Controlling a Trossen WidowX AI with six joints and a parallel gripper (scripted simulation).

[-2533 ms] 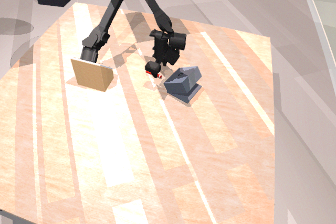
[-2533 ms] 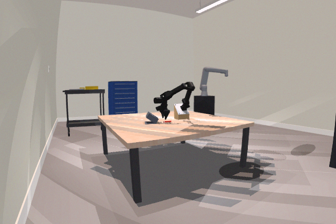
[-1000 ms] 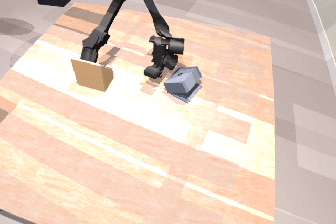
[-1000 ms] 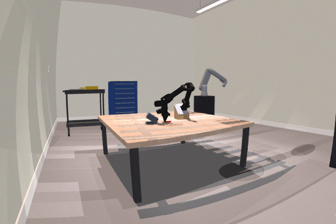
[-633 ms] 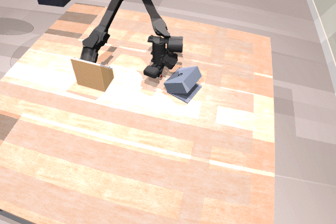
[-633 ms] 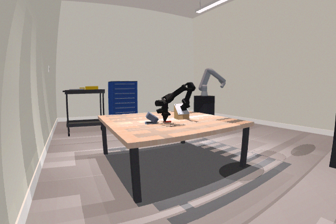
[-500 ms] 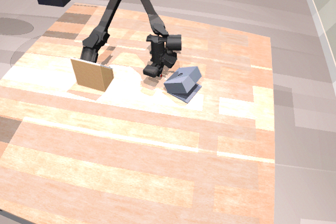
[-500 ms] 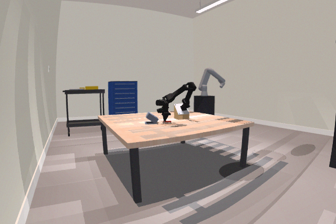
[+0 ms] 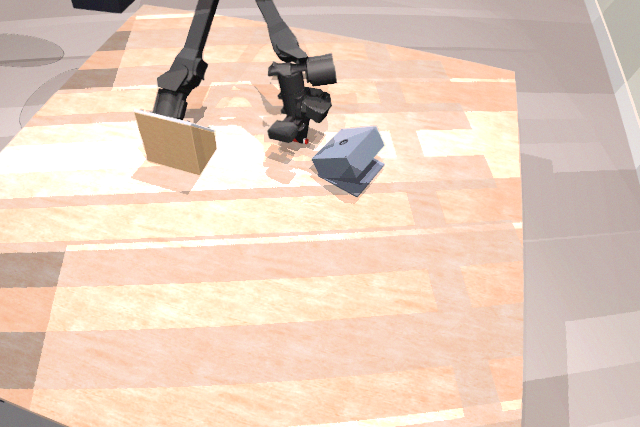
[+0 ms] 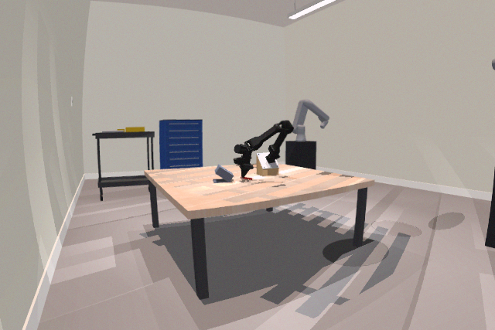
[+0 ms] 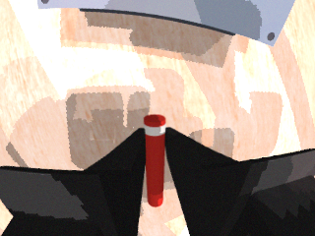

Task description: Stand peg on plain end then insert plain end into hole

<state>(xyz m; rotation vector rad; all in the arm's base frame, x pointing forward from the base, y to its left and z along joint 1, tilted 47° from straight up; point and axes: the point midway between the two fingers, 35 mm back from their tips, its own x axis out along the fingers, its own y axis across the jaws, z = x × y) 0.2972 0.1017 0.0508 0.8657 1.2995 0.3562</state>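
Right now the grey sloped panel is 120 mm ahead of my gripper tip, 40 mm to the right of it and 30 mm above it. Also, from my gripper tip: red peg (10 mm behind).
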